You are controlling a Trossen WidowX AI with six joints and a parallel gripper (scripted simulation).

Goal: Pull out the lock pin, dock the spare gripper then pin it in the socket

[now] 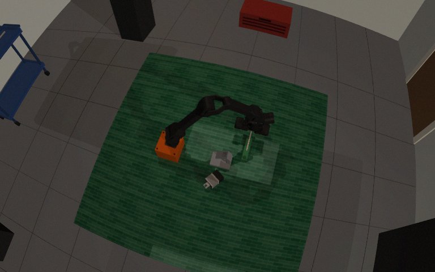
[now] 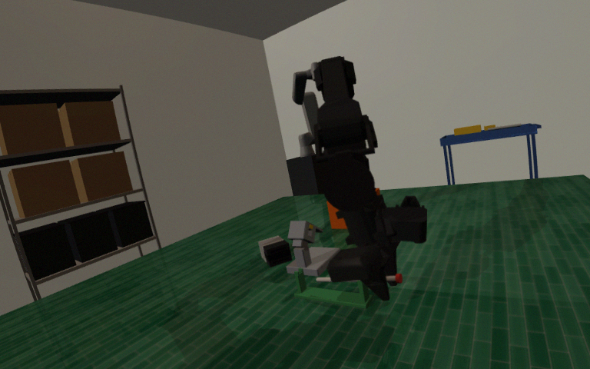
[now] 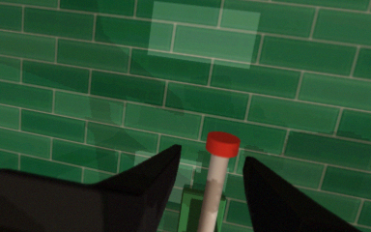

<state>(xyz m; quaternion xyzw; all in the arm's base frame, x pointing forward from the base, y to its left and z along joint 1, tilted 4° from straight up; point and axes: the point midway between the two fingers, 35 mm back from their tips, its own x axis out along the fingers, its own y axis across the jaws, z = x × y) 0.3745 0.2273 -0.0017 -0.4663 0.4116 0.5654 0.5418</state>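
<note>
The green cradle lies 100 mm to the right of my gripper tip and 10 mm ahead of it. The rest, counted from my gripper tip: grey mount: 210 mm to the right, 90 mm behind, 30 mm above; then spare gripper: 350 mm to the right, 110 mm behind.
</note>
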